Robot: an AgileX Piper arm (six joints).
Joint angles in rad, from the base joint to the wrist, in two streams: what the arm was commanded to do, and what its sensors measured. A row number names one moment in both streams.
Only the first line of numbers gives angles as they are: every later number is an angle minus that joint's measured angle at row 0.
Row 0, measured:
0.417 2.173 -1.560 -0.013 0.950 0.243
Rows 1 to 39, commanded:
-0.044 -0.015 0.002 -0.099 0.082 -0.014
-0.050 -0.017 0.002 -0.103 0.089 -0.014
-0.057 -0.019 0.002 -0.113 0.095 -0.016
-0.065 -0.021 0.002 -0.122 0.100 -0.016
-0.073 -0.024 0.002 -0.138 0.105 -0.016
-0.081 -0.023 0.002 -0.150 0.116 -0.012
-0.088 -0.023 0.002 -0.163 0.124 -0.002
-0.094 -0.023 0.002 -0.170 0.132 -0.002
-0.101 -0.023 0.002 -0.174 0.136 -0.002
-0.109 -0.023 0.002 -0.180 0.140 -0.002
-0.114 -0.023 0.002 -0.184 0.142 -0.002
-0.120 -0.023 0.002 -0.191 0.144 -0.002
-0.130 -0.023 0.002 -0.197 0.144 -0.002
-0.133 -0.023 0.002 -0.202 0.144 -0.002
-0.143 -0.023 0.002 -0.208 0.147 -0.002
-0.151 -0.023 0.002 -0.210 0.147 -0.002
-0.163 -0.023 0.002 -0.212 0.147 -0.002
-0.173 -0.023 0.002 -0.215 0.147 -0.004
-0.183 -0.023 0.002 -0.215 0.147 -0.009
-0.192 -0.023 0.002 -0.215 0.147 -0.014
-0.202 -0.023 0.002 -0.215 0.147 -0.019
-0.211 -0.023 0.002 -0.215 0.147 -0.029
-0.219 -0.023 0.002 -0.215 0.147 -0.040
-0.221 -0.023 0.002 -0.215 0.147 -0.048
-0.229 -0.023 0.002 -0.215 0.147 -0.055
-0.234 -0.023 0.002 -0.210 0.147 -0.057
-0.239 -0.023 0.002 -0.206 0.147 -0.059
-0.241 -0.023 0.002 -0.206 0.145 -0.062
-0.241 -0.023 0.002 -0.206 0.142 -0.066
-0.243 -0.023 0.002 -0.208 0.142 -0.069
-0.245 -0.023 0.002 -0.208 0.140 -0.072
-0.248 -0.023 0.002 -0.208 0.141 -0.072
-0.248 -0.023 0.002 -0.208 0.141 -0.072
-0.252 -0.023 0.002 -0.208 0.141 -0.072
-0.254 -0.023 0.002 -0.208 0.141 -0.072
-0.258 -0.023 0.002 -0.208 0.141 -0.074
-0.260 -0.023 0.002 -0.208 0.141 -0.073
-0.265 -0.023 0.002 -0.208 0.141 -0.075
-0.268 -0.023 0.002 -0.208 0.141 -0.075
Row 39, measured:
-0.243 -0.011 0.002 -0.163 0.136 -0.062
